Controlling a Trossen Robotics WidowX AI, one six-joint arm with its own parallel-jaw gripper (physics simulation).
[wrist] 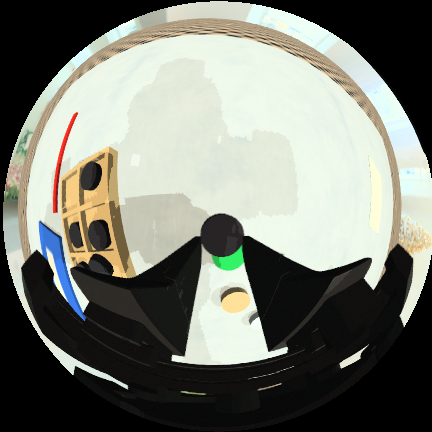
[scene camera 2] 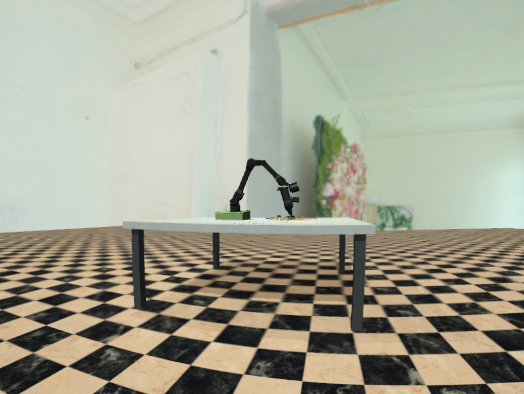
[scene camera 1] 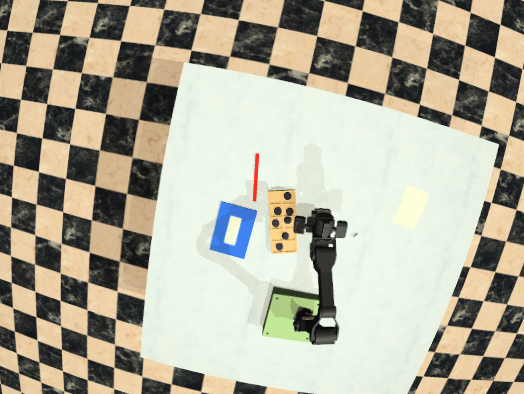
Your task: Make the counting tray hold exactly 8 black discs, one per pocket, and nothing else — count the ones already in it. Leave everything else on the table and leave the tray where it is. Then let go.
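Observation:
The wooden counting tray (scene camera 1: 275,197) (wrist: 122,235) lies left of my gripper. It holds several black discs (scene camera 1: 285,235) (wrist: 99,235), each in its own pocket. Three pockets look empty: the far left one, the left one in the fourth row and the near right one. My gripper (scene camera 2: 291,216) (wrist: 221,241) is shut on a black disc (wrist: 222,234), held low over the table, to the right of the tray and apart from it. In the wrist view the held disc overlaps a green disc (wrist: 230,262) lying beyond it. In scene camera 1 the arm hides the fingertips.
A pale orange disc (wrist: 235,301) and a partly hidden whitish piece lie near the green disc. A blue frame (scene camera 1: 220,228) (wrist: 53,237) and a red stick (scene camera 1: 256,177) (wrist: 59,165) lie left of the tray. A yellow sheet (scene camera 1: 411,207) (wrist: 374,195) lies right. The arm stands on a green base (scene camera 1: 279,320) (scene camera 2: 232,215).

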